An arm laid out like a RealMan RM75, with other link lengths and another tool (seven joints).
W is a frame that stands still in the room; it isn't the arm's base.
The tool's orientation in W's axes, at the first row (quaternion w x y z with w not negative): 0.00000 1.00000 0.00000 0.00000
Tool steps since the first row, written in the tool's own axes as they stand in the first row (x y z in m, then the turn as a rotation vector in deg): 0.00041 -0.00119 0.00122 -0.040 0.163 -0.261; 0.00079 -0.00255 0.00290 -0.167 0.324 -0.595; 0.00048 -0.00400 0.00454 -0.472 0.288 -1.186; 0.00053 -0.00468 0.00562 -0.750 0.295 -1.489; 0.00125 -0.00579 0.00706 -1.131 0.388 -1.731
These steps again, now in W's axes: 0.00041 0.00119 -0.00122 -0.040 -0.163 0.261; 0.00079 0.00255 -0.00290 -0.167 -0.324 0.595; 0.00048 0.00400 -0.00454 -0.472 -0.288 1.186; 0.00053 0.00468 -0.00562 -0.750 -0.295 1.489; 0.00125 0.00579 -0.00706 -1.131 -0.388 1.731
